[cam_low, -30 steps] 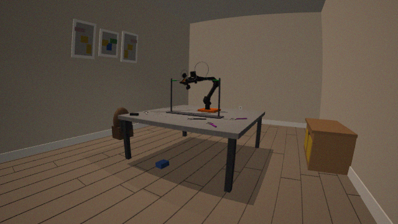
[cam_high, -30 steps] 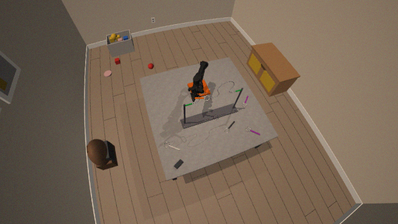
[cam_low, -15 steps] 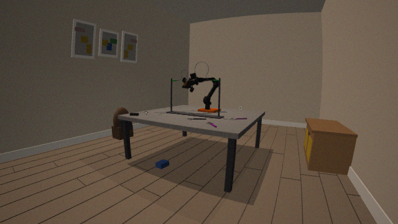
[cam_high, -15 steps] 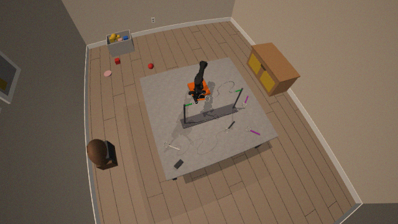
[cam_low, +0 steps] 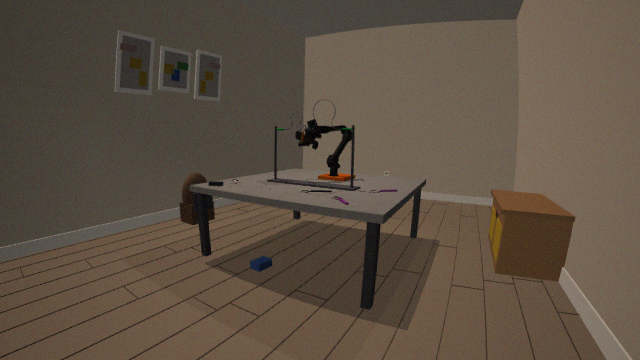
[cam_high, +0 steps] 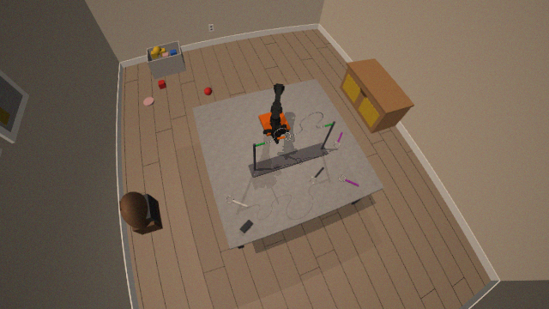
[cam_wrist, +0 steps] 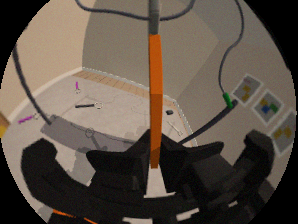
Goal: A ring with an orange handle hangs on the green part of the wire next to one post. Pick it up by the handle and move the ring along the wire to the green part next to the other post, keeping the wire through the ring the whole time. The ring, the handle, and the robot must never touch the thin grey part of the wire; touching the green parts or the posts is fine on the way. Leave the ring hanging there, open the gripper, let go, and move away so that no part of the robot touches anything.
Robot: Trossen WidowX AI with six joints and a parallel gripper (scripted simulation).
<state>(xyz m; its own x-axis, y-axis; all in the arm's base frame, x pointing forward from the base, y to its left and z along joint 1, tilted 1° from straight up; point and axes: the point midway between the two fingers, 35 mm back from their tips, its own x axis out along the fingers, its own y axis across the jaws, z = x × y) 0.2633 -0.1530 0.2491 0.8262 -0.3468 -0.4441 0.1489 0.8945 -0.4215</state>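
Now: gripper tip 8 cm below the ring with orange handle, 4 cm to the right of it and 1 cm short of it. From my gripper tip the other things lie so: dark block (44 cm to the right, 36 cm ahead, 25 cm below).
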